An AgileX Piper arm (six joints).
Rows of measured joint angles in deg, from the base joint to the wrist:
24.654 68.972 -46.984 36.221 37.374 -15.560
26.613 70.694 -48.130 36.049 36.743 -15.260
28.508 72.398 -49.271 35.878 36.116 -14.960
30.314 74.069 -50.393 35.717 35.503 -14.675
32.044 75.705 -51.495 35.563 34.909 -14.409
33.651 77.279 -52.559 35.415 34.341 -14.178
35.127 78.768 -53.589 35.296 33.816 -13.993
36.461 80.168 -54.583 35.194 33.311 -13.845
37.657 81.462 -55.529 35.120 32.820 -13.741
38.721 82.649 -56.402 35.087 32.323 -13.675
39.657 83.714 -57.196 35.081 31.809 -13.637
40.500 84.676 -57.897 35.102 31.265 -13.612
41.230 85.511 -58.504 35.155 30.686 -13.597
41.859 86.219 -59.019 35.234 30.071 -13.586
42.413 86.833 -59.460 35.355 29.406 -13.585
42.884 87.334 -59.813 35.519 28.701 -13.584
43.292 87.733 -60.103 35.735 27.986 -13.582
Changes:
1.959 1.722 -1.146 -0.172 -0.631 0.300
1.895 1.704 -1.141 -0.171 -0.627 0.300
1.806 1.671 -1.122 -0.161 -0.613 0.285
1.730 1.636 -1.102 -0.154 -0.594 0.266
1.607 1.574 -1.064 -0.148 -0.568 0.231
1.476 1.489 -1.030 -0.119 -0.525 0.185
1.334 1.400 -0.994 -0.102 -0.505 0.148
1.196 1.294 -0.946 -0.074 -0.491 0.104
1.064 1.187 -0.873 -0.033 -0.497 0.066
0.936 1.065 -0.794 -0.006 -0.514 0.038
0.843 0.962 -0.701 0.021 -0.544 0.025
0.730 0.835 -0.607 0.053 -0.579 0.015
0.629 0.708 -0.515 0.079 -0.615 0.011
0.554 0.614 -0.441 0.121 -0.665 0.001
0.471 0.501 -0.353 0.164 -0.705 0.001
0.408 0.399 -0.290 0.216 -0.715 0.002

